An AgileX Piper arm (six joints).
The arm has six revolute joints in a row. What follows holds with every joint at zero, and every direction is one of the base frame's. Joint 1 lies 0.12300 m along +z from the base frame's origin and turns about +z. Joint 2 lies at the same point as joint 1 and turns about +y. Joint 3 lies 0.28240 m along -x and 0.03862 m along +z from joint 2 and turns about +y. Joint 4 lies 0.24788 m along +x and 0.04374 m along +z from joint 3 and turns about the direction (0.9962, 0, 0.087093). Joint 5 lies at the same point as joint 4 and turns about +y. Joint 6 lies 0.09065 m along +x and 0.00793 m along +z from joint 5 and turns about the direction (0.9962, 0, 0.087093). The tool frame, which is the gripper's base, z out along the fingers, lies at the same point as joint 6; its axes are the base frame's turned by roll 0.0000, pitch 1.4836 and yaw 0.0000 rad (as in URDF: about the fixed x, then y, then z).
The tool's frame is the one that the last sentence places.
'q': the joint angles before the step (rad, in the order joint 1, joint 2, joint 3, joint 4, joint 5, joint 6). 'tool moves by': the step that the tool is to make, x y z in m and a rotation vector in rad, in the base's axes. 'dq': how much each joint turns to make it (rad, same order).
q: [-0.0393 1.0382 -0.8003 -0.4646 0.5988 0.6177]
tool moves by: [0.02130 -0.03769 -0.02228 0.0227 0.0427 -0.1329]
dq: [-0.1718 0.1311 -0.0067 0.0122 -0.0894 -0.0042]
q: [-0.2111 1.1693 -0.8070 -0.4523 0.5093 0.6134]
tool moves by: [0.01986 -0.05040 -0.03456 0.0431 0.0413 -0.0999]
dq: [-0.1944 0.1789 -0.0153 0.0935 -0.1411 -0.1100]
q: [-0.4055 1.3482 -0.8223 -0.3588 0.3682 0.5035]
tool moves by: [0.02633 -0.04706 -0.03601 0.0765 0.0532 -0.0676]
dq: [-0.1223 0.2235 -0.0975 0.1688 -0.0614 -0.1654]
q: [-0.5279 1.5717 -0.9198 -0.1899 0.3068 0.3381]
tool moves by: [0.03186 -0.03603 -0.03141 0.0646 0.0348 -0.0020]
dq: [-0.0565 0.2103 -0.1494 0.2081 -0.0028 -0.2185]
